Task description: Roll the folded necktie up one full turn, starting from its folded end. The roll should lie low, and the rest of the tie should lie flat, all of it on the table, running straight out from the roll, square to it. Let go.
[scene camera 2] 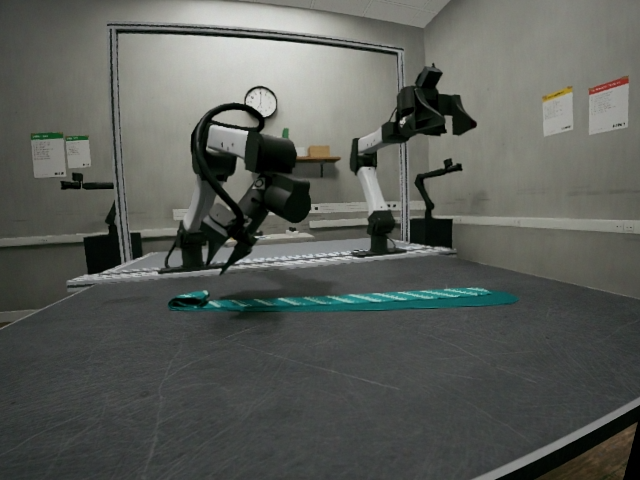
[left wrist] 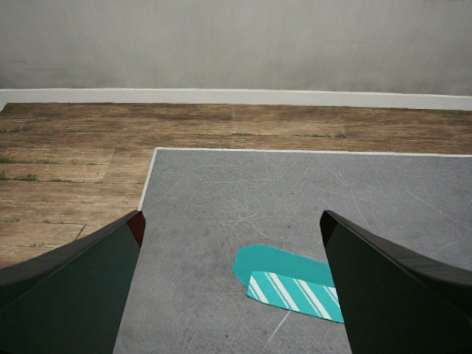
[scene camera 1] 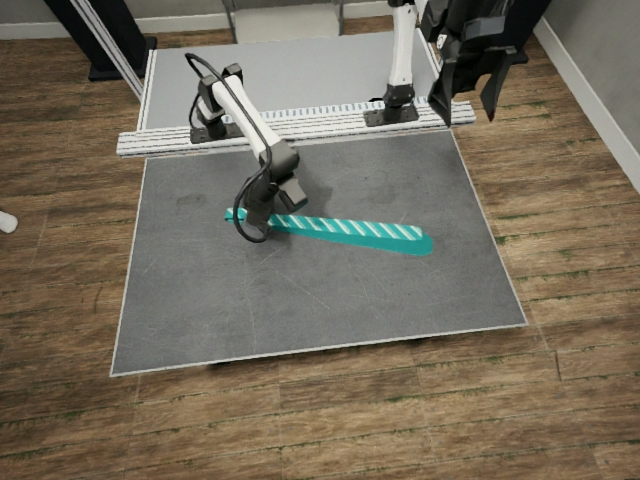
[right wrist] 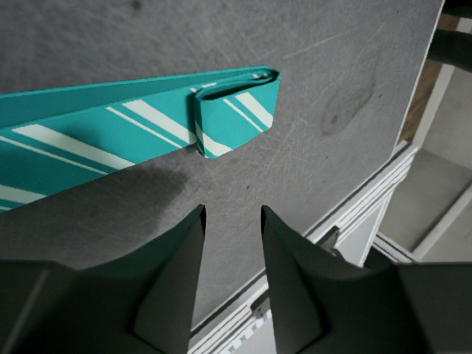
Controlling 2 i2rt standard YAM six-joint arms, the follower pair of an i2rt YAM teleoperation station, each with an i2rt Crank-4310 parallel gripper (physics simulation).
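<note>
The teal necktie with white stripes lies folded lengthways on the table. Its folded end is turned back over itself into a low, flattened roll, with a narrow gap inside showing in the right wrist view. The rest runs out flat toward picture right in both scene views. My right gripper is open and empty, above the table near the roll; its fingertips are hidden in scene camera 1. My left gripper is open and empty, high up and far from the roll.
The grey table has a pale edge. The aluminium rail carries both arm bases along the back. The right arm reaches over the tie in scene camera 1, hiding a stretch of it beside the roll.
</note>
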